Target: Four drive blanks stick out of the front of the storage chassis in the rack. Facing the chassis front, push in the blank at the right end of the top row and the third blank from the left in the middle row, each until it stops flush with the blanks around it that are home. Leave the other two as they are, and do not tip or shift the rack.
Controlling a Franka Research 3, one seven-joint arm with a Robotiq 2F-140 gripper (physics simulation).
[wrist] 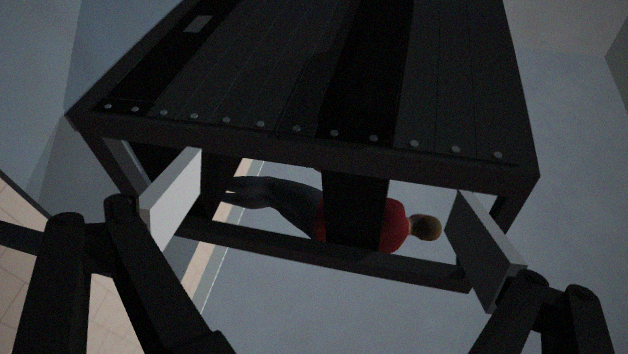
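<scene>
The rack fills the upper middle of the wrist view, dark and seen at a slant. Its face carries long dark panels with a row of round studs along the near edge, and a wide black band between them. A small grey patch shows at the upper left. No drive blank can be told apart, and the chassis front cannot be made out. My gripper is open and empty, its two pale pads wide apart. The pads overlap the rack's open end frame in the view; whether they touch it cannot be told.
The rack's far lower rail crosses between the fingers, with a black upright piece above it. Behind the frame a person in a red top and dark trousers shows sideways. Tan floor tiles show at the lower left, with blue-grey surfaces around.
</scene>
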